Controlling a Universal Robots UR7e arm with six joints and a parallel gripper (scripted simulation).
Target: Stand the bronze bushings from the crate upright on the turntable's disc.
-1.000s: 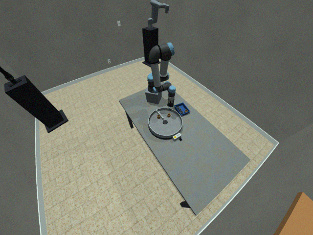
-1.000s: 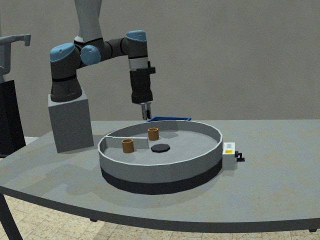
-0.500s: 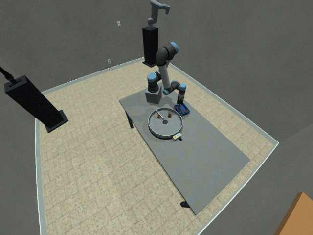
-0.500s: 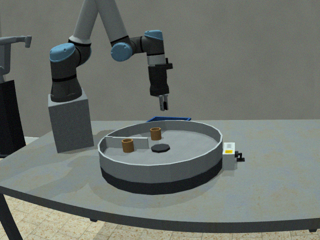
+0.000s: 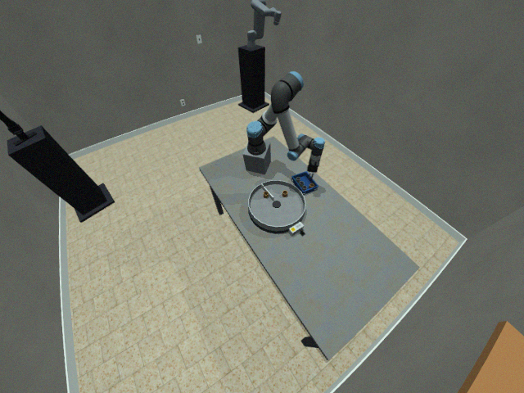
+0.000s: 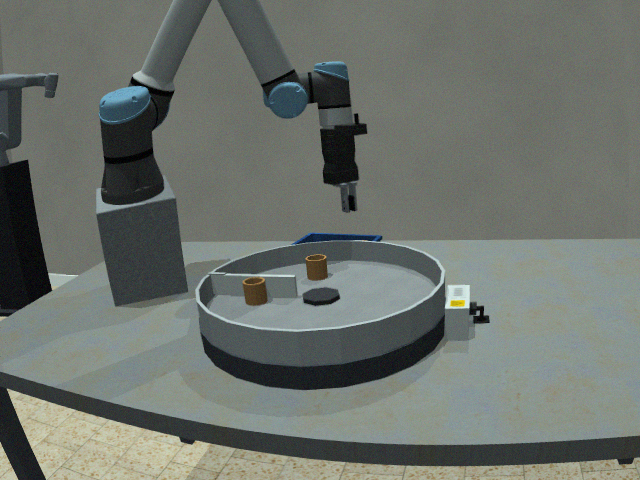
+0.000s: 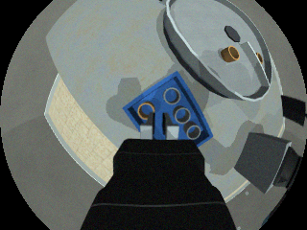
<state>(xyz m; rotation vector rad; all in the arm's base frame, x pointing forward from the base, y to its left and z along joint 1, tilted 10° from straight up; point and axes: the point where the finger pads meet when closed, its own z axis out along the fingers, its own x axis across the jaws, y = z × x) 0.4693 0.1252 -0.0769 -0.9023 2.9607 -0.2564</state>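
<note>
The blue crate is 120 mm below my hand, 40 mm behind it and 10 mm to the left of it. The rest, counted from my hand: turntable disc: 340 mm to the right, 90 mm below, 50 mm behind.
</note>
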